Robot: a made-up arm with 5 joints.
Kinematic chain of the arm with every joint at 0, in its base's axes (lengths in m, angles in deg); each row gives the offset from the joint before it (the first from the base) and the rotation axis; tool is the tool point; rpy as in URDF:
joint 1: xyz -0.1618 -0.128 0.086 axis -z
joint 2: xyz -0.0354 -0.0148 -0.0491 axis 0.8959 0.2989 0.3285
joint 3: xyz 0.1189 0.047 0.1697 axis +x
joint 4: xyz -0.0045 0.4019 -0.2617 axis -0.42 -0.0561 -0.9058
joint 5: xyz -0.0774 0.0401 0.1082 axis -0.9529 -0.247 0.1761
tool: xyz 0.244 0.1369 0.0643 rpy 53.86 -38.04 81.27
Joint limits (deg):
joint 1: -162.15..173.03
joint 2: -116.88..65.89
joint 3: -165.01..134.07
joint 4: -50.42..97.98
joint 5: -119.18..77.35
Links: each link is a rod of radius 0.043 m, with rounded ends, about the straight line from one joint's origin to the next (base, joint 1, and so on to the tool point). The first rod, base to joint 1, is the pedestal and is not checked.
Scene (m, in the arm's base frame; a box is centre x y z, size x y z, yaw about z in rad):
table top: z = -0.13
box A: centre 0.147 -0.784 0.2 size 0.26 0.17 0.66 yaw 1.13
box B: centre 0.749 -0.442 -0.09 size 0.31 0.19 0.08 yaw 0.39
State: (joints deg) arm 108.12 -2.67 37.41 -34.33 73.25
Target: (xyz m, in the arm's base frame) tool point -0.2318 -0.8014 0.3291
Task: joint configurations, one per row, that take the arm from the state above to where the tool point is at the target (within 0.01 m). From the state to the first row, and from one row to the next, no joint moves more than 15 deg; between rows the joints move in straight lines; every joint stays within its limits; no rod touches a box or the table.
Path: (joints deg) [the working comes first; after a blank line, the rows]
Joints at the target: 173.03 19.46 15.61 0.95 77.35
Straight joint move there: touches box A.

1: 121.10 11.04 39.13 -25.02 67.43
2: 134.08 24.75 40.86 -15.71 61.60
3: 147.07 38.47 42.58 -6.41 55.78
4: 160.05 52.18 44.30 2.90 49.96
5: 173.03 65.89 46.02 12.21 44.13
6: 173.03 54.28 38.42 9.39 52.44
7: 173.03 42.68 30.81 6.58 60.74
8: 173.03 31.07 23.21 3.77 69.05
9: 173.03 19.46 15.61 0.95 77.35

